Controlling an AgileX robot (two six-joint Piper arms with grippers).
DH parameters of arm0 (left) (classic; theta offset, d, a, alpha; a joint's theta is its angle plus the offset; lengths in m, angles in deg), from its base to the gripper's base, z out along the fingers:
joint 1: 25.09 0.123 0 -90
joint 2: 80.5 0 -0.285 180
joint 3: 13.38 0 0.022 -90
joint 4: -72.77 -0.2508 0 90
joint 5: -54.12 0 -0.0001 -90
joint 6: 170.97 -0.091 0 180
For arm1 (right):
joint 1: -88.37 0.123 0 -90
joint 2: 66.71 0 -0.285 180
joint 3: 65.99 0 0.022 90
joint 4: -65.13 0.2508 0 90
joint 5: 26.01 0 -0.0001 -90
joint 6: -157.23 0.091 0 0
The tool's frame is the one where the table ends.
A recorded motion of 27 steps. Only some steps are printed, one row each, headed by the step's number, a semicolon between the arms.
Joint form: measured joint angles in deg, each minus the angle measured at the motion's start. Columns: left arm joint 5, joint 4, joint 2, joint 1, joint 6, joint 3; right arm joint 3, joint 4, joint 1, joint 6, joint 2, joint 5.
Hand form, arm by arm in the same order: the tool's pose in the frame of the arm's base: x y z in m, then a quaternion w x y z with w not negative. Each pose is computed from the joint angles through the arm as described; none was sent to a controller.
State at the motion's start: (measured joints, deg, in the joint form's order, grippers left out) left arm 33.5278 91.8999 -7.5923 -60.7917 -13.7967 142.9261; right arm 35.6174 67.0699 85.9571 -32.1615 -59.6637 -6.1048
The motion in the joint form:
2: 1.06 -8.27 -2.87 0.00 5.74 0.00; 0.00 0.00 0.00 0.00 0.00 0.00
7: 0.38 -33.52 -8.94 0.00 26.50 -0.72; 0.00 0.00 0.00 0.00 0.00 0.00
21: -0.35 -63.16 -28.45 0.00 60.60 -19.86; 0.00 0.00 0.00 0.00 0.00 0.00
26: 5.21 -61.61 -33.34 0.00 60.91 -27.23; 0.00 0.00 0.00 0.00 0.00 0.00
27: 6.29 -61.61 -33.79 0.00 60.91 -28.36; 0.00 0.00 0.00 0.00 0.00 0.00
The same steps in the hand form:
2: 0.1899 -0.1436 0.3610 0.52813 0.31847 0.77011 -0.16304; 0.0531 -0.0012 0.1757 0.60454 -0.03924 0.79415 -0.04819
7: 0.1761 -0.1169 0.3800 0.58009 0.28973 0.75503 -0.09739; 0.0531 -0.0012 0.1757 0.60454 -0.03924 0.79415 -0.04819
21: 0.1206 -0.0587 0.3328 0.61857 0.19341 0.75816 -0.07180; 0.0531 -0.0012 0.1757 0.60454 -0.03924 0.79415 -0.04819
26: 0.1061 -0.0561 0.3058 0.62168 0.20531 0.74819 -0.10754; 0.0531 -0.0012 0.1757 0.60454 -0.03924 0.79415 -0.04819
27: 0.1046 -0.0564 0.3012 0.62170 0.20973 0.74632 -0.11183; 0.0531 -0.0012 0.1757 0.60454 -0.03924 0.79415 -0.04819

